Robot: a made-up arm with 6 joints.
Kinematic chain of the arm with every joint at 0, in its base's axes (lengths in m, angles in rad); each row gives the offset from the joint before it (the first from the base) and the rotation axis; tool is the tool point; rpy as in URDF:
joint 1: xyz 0 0 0.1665 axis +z
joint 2: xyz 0 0 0 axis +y
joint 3: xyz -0.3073 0 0.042 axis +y
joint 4: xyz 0.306 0 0.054 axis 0.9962 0 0.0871
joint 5: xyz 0 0 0 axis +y
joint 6: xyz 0.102 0 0.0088 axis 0.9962 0 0.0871
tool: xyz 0 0 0 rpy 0 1.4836 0
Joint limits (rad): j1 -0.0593..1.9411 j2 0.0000..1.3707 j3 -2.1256..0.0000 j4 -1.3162..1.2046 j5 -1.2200..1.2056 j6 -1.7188..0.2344
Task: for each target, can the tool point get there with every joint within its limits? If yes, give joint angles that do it. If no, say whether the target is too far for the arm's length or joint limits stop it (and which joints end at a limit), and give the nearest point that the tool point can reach.
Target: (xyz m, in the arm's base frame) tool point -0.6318 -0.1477 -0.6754
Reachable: no: too far | nearest point -0.0909 0.0651 0.1048 | short by 0.973 m
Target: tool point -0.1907 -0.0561 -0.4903
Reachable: no: joint limits stop it (at a limit: joint 1, joint 2, joint 3) | nearest point -0.0566 0.0668 0.0892 | short by 0.607 m
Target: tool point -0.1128 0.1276 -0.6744
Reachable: no: too far | nearest point -0.0433 0.0922 0.0850 | short by 0.763 m
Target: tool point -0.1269 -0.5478 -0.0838
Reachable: no: joint limits stop it (at a limit: joint 2, joint 3, joint 5) | nearest point -0.1382 -0.5967 0.4109 | short by 0.497 m
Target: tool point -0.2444 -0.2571 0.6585
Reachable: yes | joints 0.6485 0.2329 -1.6690 0.8378 -0.8544 -0.5507
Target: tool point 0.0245 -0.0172 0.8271
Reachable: yes | joints 0.2724 0.9949 -1.9637 0.6837 -0.3672 -0.5417
